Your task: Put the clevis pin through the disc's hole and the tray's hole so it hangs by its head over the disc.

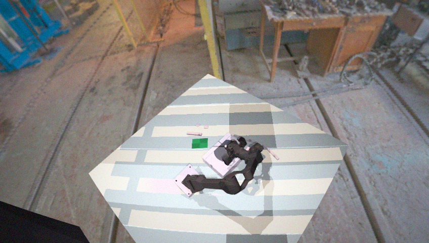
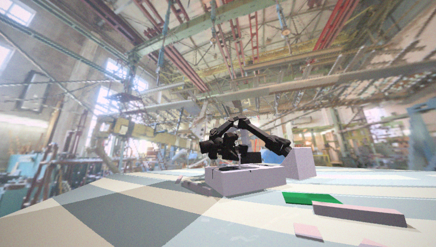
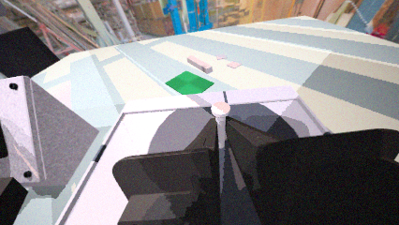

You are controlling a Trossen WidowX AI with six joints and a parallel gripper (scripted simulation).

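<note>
My gripper tip is 4 cm above the steel tray, 2 cm past it and 1 cm to the left of it. Also, from my gripper tip: grey disc: 3 cm below, 1 cm to the right; then green patch: 20 cm to the left, 9 cm below, 4 cm behind; then clevis pin: 1 cm below.
</note>
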